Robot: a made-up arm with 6 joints.
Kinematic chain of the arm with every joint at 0, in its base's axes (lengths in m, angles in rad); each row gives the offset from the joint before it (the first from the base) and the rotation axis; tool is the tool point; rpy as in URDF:
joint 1: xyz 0 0 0.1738 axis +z
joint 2: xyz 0 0 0 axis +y
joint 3: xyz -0.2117 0 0.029 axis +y
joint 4: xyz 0.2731 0 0.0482 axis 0.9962 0 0.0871
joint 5: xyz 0 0 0 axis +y
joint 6: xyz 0.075 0 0.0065 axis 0.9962 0 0.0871
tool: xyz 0 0 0 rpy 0 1.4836 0
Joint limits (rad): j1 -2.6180..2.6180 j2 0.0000..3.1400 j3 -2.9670..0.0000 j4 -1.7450..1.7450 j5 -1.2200..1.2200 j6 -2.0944..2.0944
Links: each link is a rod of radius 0.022 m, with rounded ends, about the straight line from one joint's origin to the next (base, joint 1, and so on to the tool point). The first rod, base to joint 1, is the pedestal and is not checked.
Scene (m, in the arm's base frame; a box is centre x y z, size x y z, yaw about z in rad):
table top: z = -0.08
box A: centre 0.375 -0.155 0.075 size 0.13 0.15 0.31 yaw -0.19
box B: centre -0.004 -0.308 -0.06 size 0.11 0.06 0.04 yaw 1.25
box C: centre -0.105 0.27 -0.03 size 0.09 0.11 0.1 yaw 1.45
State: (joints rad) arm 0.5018 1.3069 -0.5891 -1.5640 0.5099 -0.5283
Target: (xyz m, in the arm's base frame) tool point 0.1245 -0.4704 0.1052
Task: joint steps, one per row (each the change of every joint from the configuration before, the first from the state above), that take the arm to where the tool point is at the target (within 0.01 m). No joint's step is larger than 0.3 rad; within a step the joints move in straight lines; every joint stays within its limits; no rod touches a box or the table.
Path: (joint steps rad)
1: -0.2758 0.1378 -0.2796 -0.0302 -0.0481 0.0000
2: -0.2758 0.1378 -0.2796 -0.0302 -0.0481 0.0000
3: -0.2759 0.1378 -0.2795 -0.0302 -0.0481 0.0000
4: -0.2311 0.1928 -0.0927 -0.0085 0.0118 0.0000
5: -0.2312 0.1927 -0.0927 -0.0085 0.0119 0.0000
6: -0.2311 0.1928 -0.0926 -0.0085 0.0118 0.0000
7: -0.2312 0.1928 -0.0927 -0.0085 0.0118 0.0000

